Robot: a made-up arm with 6 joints. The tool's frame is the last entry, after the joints. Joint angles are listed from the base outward.
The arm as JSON. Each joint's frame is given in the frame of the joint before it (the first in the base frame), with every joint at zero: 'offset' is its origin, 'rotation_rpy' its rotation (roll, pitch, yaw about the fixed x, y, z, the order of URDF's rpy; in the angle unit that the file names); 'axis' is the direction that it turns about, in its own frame. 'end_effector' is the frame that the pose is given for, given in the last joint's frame.
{
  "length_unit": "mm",
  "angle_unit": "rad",
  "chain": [
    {
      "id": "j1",
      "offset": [
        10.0,
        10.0,
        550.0
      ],
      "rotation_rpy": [
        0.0,
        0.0,
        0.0
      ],
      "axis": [
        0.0,
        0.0,
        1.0
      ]
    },
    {
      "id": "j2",
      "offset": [
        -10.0,
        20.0,
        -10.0
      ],
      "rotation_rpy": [
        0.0,
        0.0,
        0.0
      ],
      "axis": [
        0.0,
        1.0,
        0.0
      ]
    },
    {
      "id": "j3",
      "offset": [
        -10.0,
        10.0,
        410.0
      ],
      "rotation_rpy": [
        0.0,
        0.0,
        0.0
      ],
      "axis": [
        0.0,
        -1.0,
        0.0
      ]
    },
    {
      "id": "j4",
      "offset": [
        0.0,
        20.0,
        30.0
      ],
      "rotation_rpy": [
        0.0,
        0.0,
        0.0
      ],
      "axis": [
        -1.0,
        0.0,
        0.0
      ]
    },
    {
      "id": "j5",
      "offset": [
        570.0,
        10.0,
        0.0
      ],
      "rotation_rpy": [
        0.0,
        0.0,
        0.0
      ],
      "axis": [
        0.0,
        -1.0,
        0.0
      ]
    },
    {
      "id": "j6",
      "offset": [
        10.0,
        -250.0,
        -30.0
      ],
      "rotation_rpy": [
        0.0,
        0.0,
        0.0
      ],
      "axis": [
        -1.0,
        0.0,
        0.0
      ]
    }
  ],
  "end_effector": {
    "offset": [
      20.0,
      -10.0,
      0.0
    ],
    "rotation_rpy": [
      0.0,
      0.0,
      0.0
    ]
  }
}
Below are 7 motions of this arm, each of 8 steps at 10 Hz.
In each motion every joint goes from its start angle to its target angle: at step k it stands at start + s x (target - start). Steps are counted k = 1, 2, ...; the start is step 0. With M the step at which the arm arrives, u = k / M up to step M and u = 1 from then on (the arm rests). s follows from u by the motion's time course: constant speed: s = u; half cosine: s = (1 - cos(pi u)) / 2; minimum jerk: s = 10 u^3 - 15 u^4 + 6 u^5.
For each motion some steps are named. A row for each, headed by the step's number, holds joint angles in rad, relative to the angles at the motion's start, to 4 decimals.
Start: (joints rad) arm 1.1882 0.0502 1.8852 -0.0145 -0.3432 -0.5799
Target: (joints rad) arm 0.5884 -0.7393 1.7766 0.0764 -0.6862 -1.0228
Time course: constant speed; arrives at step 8
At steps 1, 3, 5, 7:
1: -0.0750 -0.0987 -0.0136 0.0114 -0.0429 -0.0554
3: -0.2249 -0.2961 -0.0407 0.0341 -0.1286 -0.1661
5: -0.3749 -0.4934 -0.0679 0.0568 -0.2144 -0.2768
7: -0.5248 -0.6908 -0.0950 0.0795 -0.3001 -0.3875

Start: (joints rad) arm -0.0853 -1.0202 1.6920 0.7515 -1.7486 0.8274
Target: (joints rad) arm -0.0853 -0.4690 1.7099 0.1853 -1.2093 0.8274
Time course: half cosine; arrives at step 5
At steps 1, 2, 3, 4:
1: 0.0000 0.0526 0.0017 -0.0541 0.0515 0.0000
2: 0.0000 0.1904 0.0062 -0.1956 0.1863 0.0000
3: 0.0000 0.3608 0.0117 -0.3706 0.3530 0.0000
4: 0.0000 0.4986 0.0162 -0.5121 0.4878 0.0000

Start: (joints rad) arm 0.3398 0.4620 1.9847 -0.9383 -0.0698 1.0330
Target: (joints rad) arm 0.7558 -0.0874 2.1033 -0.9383 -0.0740 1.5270
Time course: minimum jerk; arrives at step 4
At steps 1, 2, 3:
1: 0.0431 -0.0569 0.0123 0.0000 -0.0004 0.0511
2: 0.2080 -0.2747 0.0593 0.0000 -0.0021 0.2470
3: 0.3729 -0.4925 0.1063 0.0000 -0.0038 0.4429

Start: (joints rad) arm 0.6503 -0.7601 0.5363 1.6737 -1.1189 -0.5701
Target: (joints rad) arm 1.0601 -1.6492 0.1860 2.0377 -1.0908 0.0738
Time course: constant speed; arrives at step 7
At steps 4, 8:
4: 0.2342 -0.5081 -0.2002 0.2080 0.0161 0.3679
8: 0.4098 -0.8891 -0.3503 0.3640 0.0281 0.6439

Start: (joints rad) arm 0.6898 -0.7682 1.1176 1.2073 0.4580 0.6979
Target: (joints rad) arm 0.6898 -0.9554 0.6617 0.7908 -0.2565 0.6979
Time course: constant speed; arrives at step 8
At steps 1, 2, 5, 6, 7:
1: 0.0000 -0.0234 -0.0570 -0.0521 -0.0893 0.0000
2: 0.0000 -0.0468 -0.1140 -0.1041 -0.1786 0.0000
5: 0.0000 -0.1170 -0.2849 -0.2603 -0.4466 0.0000
6: 0.0000 -0.1404 -0.3419 -0.3124 -0.5359 0.0000
7: 0.0000 -0.1638 -0.3989 -0.3644 -0.6252 0.0000

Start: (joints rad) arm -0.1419 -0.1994 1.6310 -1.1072 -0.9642 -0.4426
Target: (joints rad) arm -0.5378 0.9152 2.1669 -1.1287 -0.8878 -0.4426
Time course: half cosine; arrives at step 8
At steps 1, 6, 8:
1: -0.0151 0.0424 0.0204 -0.0008 0.0029 0.0000
6: -0.3379 0.9514 0.4574 -0.0184 0.0652 0.0000
8: -0.3959 1.1146 0.5359 -0.0215 0.0764 0.0000

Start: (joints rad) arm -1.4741 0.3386 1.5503 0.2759 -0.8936 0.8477
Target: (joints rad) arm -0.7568 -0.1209 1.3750 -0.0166 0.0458 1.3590
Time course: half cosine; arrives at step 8
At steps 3, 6, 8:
3: 0.2214 -0.1418 -0.0541 -0.0903 0.2900 0.1578
6: 0.6123 -0.3922 -0.1496 -0.2497 0.8018 0.4364
8: 0.7173 -0.4595 -0.1753 -0.2925 0.9394 0.5113

